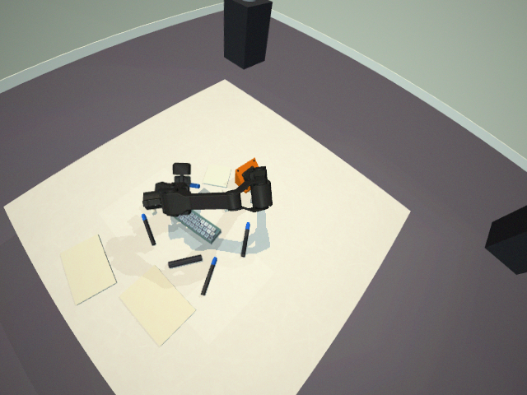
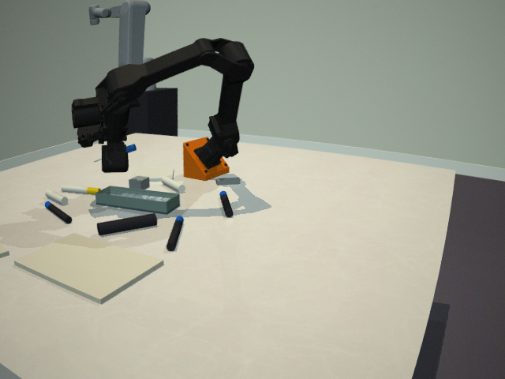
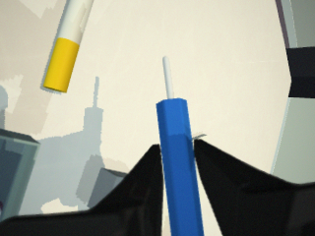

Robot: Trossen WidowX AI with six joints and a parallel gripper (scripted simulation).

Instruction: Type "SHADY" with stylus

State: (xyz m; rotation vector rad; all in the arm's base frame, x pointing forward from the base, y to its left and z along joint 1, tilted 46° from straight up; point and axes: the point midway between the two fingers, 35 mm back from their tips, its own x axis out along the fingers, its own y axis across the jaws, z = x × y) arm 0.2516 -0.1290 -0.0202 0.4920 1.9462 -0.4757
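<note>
Now: gripper tip 4 cm to the left of the grey stylus tip, 2 cm short of it and 1 cm above it. Round my gripper tip: blue stylus 1 cm to the right, 1 cm ahead; yellow-tipped white pen 8 cm below, 6 cm ahead, 5 cm to the right; grey cube 8 cm below, 5 cm to the left, 5 cm behind.
</note>
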